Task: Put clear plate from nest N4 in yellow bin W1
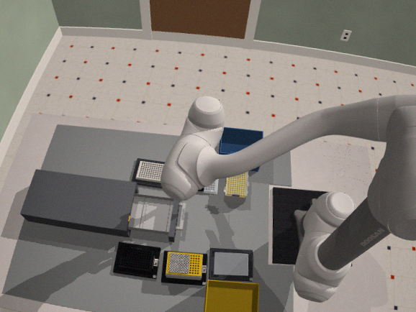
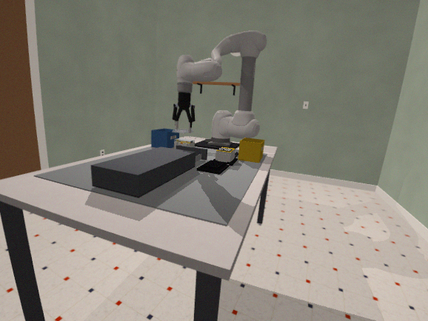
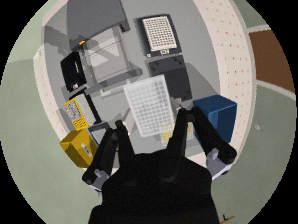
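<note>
Right now my hand is 9 cm past the yellow bin W1, 44 cm to the right of it and 13 cm above it. From my hand the other things lie so: nest 2 cm ahead, 9 cm to the right, 16 cm below; then clear well plate 2 cm below; then white plate 19 cm ahead, 11 cm to the right, 15 cm below.
</note>
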